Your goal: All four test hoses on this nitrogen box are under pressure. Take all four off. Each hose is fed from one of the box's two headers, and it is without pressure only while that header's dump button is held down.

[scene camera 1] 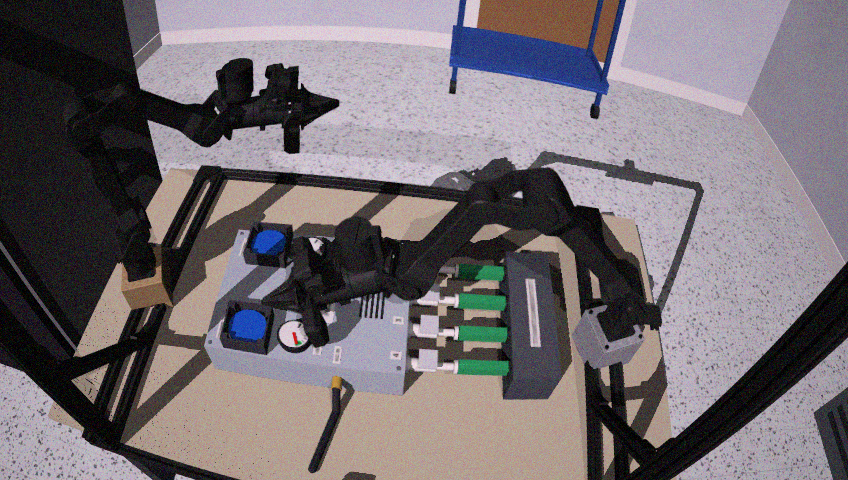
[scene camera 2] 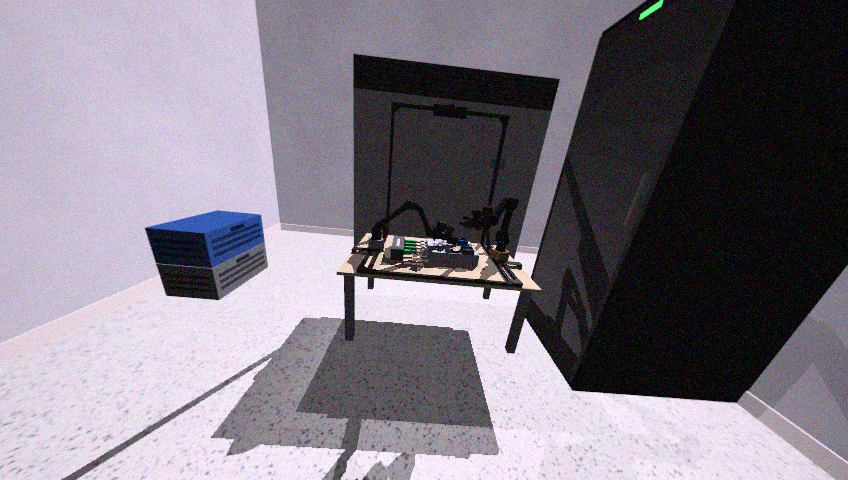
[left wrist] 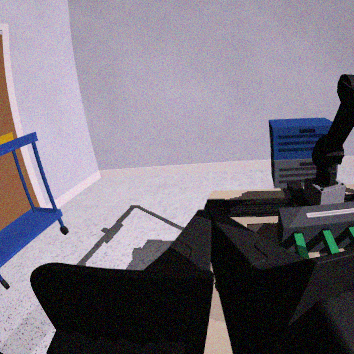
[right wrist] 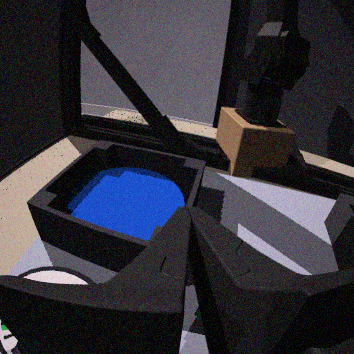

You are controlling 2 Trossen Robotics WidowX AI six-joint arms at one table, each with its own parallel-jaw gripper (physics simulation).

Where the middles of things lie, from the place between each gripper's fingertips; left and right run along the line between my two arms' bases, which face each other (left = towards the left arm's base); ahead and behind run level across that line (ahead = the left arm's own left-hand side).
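My left hand: 220 mm past the dark block (left wrist: 310, 220), 280 mm above it and 380 mm to the left of it.
Relative to my right hand, the dark block is 70 mm ahead, 460 mm to the right and 80 mm below.
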